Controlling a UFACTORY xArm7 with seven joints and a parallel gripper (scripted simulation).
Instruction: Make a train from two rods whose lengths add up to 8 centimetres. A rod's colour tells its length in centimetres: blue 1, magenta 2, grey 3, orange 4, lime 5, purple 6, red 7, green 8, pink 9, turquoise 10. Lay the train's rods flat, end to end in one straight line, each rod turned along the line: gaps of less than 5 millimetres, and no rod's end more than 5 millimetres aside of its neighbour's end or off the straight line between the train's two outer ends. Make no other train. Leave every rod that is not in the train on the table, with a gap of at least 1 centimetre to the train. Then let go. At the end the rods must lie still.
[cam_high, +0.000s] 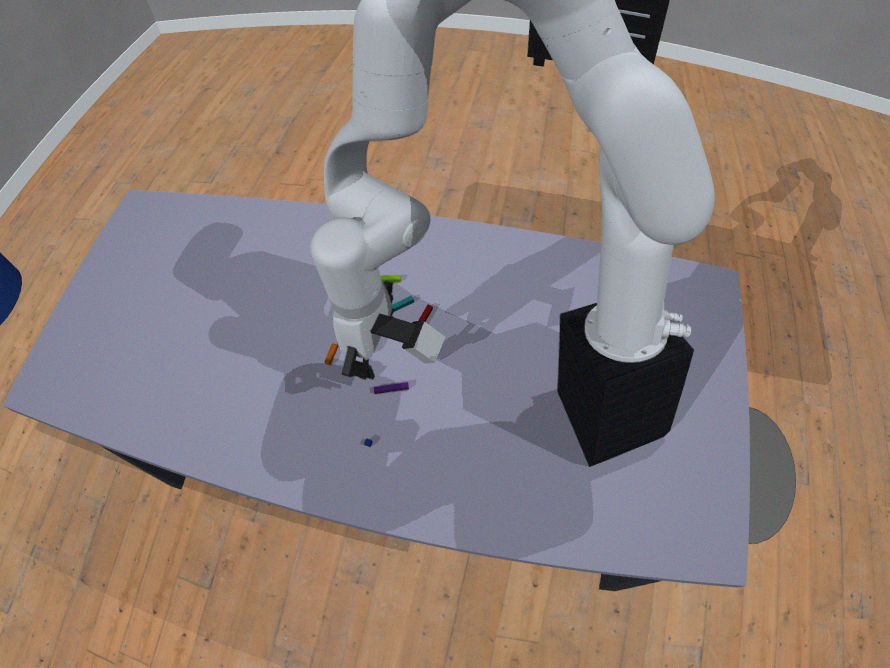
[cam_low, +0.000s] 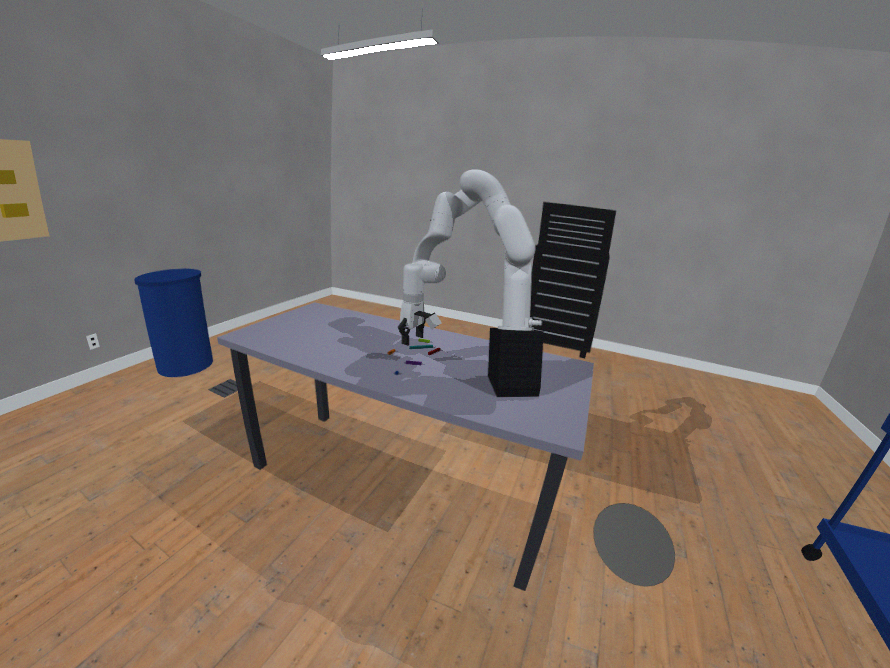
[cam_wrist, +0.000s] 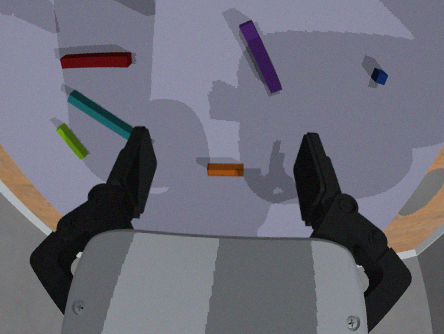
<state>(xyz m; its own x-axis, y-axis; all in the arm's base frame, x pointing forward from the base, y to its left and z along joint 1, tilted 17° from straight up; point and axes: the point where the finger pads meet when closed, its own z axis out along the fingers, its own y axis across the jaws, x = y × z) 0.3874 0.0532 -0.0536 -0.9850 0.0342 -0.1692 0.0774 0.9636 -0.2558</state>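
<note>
The red rod is 12 cm to the right of my hand, 9 cm below it and 4 cm behind it. Round my hand: turquoise rod (12 cm to the right, 9 cm below, 3 cm ahead); purple rod (9 cm below, 3 cm to the left, 2 cm behind); orange rod (10 cm ahead, 9 cm below, 1 cm to the right).
</note>
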